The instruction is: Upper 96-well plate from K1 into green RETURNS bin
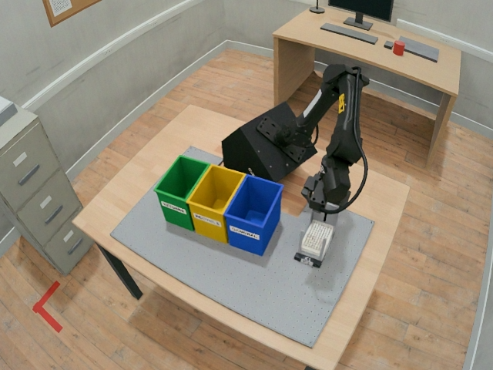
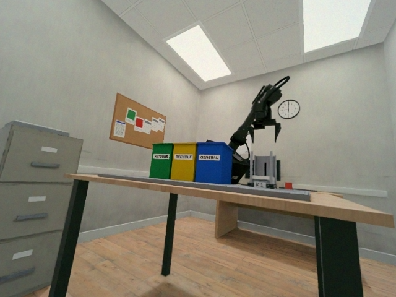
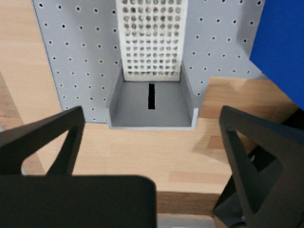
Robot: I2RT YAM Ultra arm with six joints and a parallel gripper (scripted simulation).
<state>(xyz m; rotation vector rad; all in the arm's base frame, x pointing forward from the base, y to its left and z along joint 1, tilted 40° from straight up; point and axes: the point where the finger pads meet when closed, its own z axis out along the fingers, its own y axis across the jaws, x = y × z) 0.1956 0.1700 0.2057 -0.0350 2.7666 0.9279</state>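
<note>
The 96-well plate is 1 cm ahead of my hand and 17 cm below it. From my hand the other things lie so: blue general bin: 7 cm ahead, 21 cm to the right, 12 cm below; then yellow recycle bin: 9 cm ahead, 34 cm to the right, 12 cm below; then green returns bin: 10 cm ahead, 47 cm to the right, 12 cm below.
</note>
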